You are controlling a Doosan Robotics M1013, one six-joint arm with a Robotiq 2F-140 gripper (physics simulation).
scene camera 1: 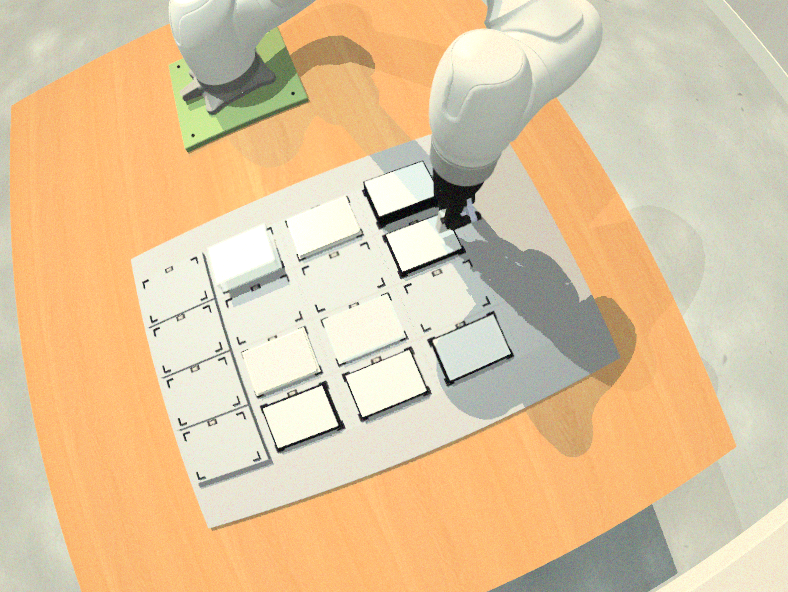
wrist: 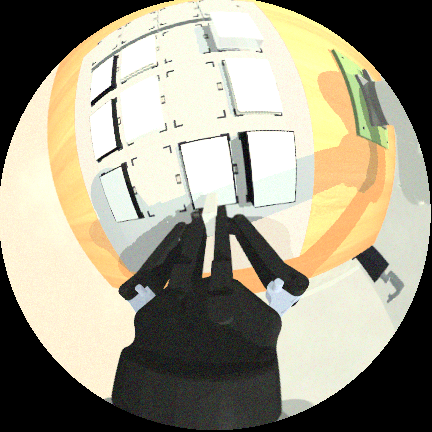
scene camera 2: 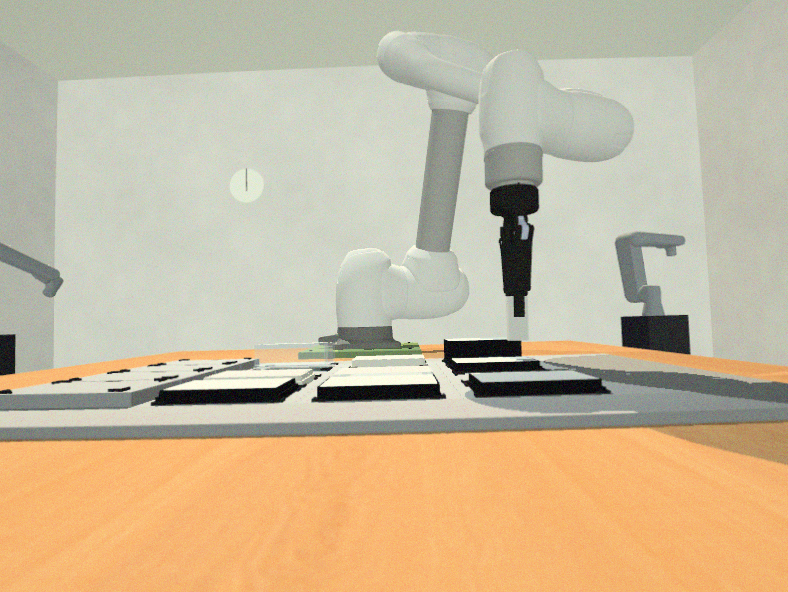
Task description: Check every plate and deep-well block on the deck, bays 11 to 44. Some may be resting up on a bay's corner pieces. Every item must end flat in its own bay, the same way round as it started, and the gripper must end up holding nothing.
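Places are measured from the arm's base along level axes (x ahead, y left, z up), in centimetres.
Where they show: gripper, fingertip midpoint: (scene camera 1: 444, 227) (wrist: 213, 200) (scene camera 2: 517, 340); arm's base, link origin: (scene camera 1: 231, 75) (scene camera 2: 365, 346).
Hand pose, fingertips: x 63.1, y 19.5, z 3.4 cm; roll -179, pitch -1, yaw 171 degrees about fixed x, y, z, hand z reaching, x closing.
Things, the pixels of their top centre, and the offset from my fingertips. Level surfaces: height alone.
- black-edged plate, top centre: (scene camera 2: 492, 359) (wrist: 209, 173) (scene camera 1: 423, 241) dx -0.5, dy -4.0, dz -2.9 cm
- tall black-sided block, top centre: (wrist: 274, 168) (scene camera 2: 480, 338) (scene camera 1: 401, 187) dx -11.1, dy -2.4, dz -0.1 cm
- white plate, top centre: (scene camera 2: 389, 357) (scene camera 1: 322, 224) (wrist: 254, 81) dx -13.5, dy -18.6, dz -2.9 cm
- tall white block, top centre: (scene camera 2: 296, 342) (scene camera 1: 239, 253) dx -15.6, dy -34.9, dz +0.2 cm
- central, top centre: (scene camera 2: 384, 369) (scene camera 1: 362, 327) (wrist: 137, 106) dx +7.7, dy -21.7, dz -2.9 cm
- wooden table, surface height: dz -5.3 cm
My gripper (scene camera 1: 441, 221) (scene camera 2: 517, 337) (wrist: 213, 200) is shut and empty, its pale fingertips above one end of a black-edged plate (scene camera 1: 423, 245) (scene camera 2: 484, 366) (wrist: 207, 167). Beside that plate sits a tall black-sided block (scene camera 1: 401, 191) (scene camera 2: 474, 349) (wrist: 272, 167). A white plate (scene camera 1: 323, 226) (wrist: 252, 85) and a tall white block (scene camera 1: 245, 254) (scene camera 2: 293, 350) (wrist: 235, 30) continue that back row. Two white plates, one left (scene camera 1: 280, 361) and one central (scene camera 1: 363, 328), lie behind three black-edged plates: left (scene camera 1: 301, 417), middle (scene camera 1: 386, 384) and right (scene camera 1: 471, 347). I cannot tell small tilts.
The grey deck (scene camera 1: 382, 439) (scene camera 2: 382, 423) lies on the wooden table (scene camera 1: 82, 191). A raised strip of bays (scene camera 1: 219, 446) with corner pieces runs along its left side in scene camera 1. The arm's green base plate (scene camera 1: 289, 76) (wrist: 352, 102) stands behind the deck. Arm shadow crosses the deck's right side.
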